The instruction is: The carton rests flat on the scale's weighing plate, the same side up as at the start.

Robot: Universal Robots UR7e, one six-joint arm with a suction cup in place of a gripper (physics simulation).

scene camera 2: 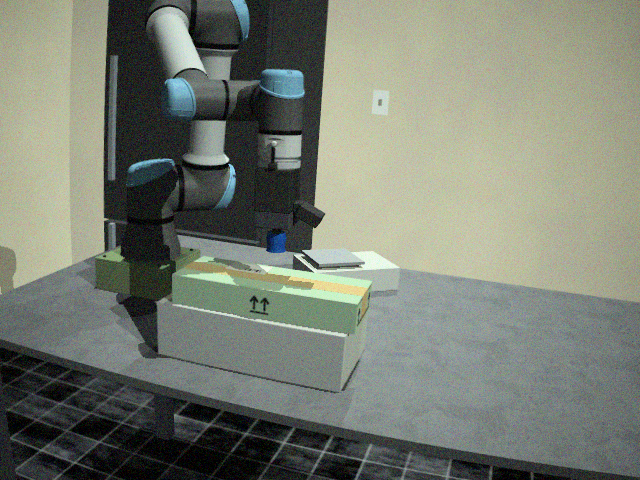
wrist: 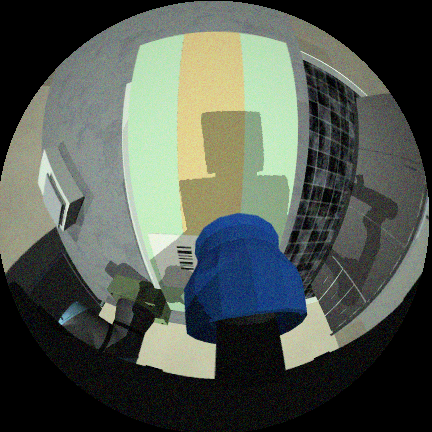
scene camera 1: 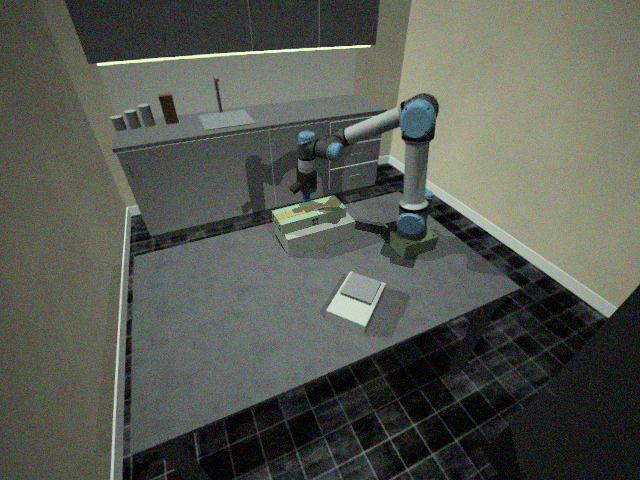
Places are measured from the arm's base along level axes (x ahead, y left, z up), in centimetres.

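Pixels of known places: hand at its tool point: (scene camera 2: pixel 276 250) (wrist: pixel 237 252) (scene camera 1: pixel 306 198); arm's base at its link origin: (scene camera 2: pixel 150 252) (wrist: pixel 135 309).
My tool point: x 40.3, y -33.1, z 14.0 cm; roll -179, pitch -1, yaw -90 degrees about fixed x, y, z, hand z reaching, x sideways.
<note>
Ahead of a thing's pixels: the offset from my tool point to its middle. Level surfaces: height alone.
The light green carton {dx -0.7, dy +1.5, dz -8.5 cm} (scene camera 1: pixel 297 224) (scene camera 2: pixel 222 300) (wrist: pixel 155 125), with an orange tape strip along its top, lies flat on a white block {dx -2.3, dy +3.5, dz -16.6 cm} (scene camera 1: pixel 320 240) (scene camera 2: pixel 248 341). Two up arrows show upright on its long side. A label with a barcode lies on its top in the wrist view. My gripper (scene camera 1: pixel 306 197) (scene camera 2: pixel 276 243) (wrist: pixel 237 230), a blue suction cup, is open and hangs a little above the carton's top, apart from it. The white scale {dx +6.6, dy +52.5, dz -18.1 cm} (scene camera 1: pixel 348 310) (scene camera 2: pixel 383 269) stands apart from the block, with its grey weighing plate {dx +3.2, dy +50.3, dz -14.6 cm} (scene camera 1: pixel 363 287) (scene camera 2: pixel 333 257) (wrist: pixel 52 197) bare.
The block and scale stand on the grey table {dz -21.9 cm} (scene camera 1: pixel 232 310) (scene camera 2: pixel 491 361). The arm's green base (scene camera 1: pixel 408 246) (scene camera 2: pixel 109 276) (wrist: pixel 125 287) stands near the block's end. A kitchen counter (scene camera 1: pixel 305 116) with a sink and canisters runs behind the table.
</note>
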